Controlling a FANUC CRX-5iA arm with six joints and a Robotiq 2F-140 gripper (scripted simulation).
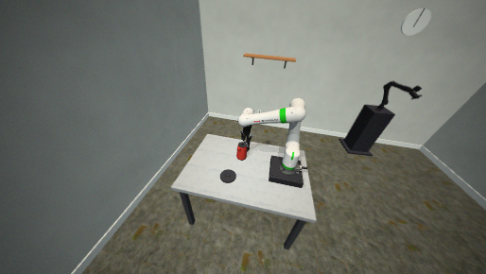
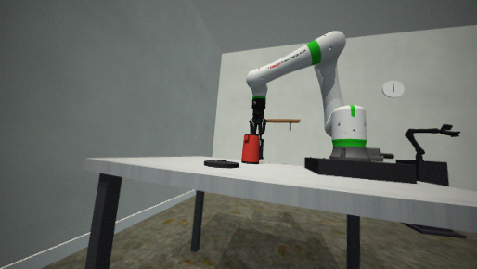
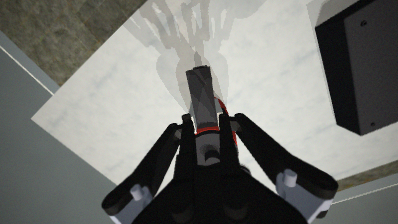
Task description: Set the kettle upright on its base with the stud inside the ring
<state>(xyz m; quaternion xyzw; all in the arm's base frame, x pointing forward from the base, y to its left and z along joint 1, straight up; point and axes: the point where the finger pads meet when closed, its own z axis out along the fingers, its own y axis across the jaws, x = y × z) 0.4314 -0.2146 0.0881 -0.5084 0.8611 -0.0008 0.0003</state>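
Now: hand 1 cm short of the red kettle, 2 cm to the right of it and 5 cm above it. From my hand the other things lie so: round black base: 13 cm ahead, 34 cm to the left, 14 cm below.
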